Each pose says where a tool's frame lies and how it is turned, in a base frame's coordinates. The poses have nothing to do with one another.
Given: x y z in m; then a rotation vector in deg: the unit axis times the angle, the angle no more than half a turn.
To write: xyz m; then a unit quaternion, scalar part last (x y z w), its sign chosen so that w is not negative. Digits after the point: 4 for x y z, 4 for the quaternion.
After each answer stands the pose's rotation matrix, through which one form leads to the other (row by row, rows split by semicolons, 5 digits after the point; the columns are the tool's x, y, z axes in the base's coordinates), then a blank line. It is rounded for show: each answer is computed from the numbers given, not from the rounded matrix.
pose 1, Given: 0.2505 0.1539 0.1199 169.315 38.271 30.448
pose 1, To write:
0.2505 0.1539 0.1199 0.9602 0.2170 0.1727 0.0328
0.84615 0.40547 0.34586; 0.42815 -0.90363 0.01189; 0.31735 0.13801 -0.93821

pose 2, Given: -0.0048 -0.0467 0.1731 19.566 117.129 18.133
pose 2, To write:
-0.0048 -0.0467 0.1731 0.1411 0.8449 0.1308 0.4990
-0.46210 0.10797 0.88023; 0.36908 0.92593 0.08018; -0.80638 0.36192 -0.46772

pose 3, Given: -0.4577 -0.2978 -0.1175 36.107 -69.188 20.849
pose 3, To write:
-0.4577 -0.2978 -0.1175 0.2896 -0.5550 0.1672 0.7617
0.32801 -0.57626 -0.74856; -0.06674 0.77628 -0.62685; 0.94231 0.25557 0.21617

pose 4, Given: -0.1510 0.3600 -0.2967 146.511 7.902 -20.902
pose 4, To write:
-0.1510 0.3600 -0.2967 0.9508 0.0513 -0.1356 0.2739
0.95794 0.17182 -0.22983; 0.02320 -0.84468 -0.53476; -0.28601 0.50694 -0.81314

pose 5, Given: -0.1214 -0.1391 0.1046 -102.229 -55.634 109.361
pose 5, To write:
-0.1214 -0.1391 0.1046 -0.6301 -0.3429 0.6741 0.1762
-0.14387 0.19462 -0.97027; 0.66964 -0.70275 -0.24025; -0.72862 -0.68430 -0.02922

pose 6, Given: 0.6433 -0.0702 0.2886 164.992 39.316 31.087
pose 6, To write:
0.6433 -0.0702 0.2886 0.9547 0.2275 0.1799 0.0660
0.83176 0.41069 0.37350; 0.45815 -0.88778 -0.04408; 0.31348 0.20779 -0.92658

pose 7, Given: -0.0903 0.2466 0.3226 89.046 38.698 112.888
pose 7, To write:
-0.0903 0.2466 0.3226 0.5761 0.2504 0.7304 0.2681
-0.19236 -0.10313 0.97589; 0.68016 -0.73086 0.05683; 0.70738 0.67469 0.21074

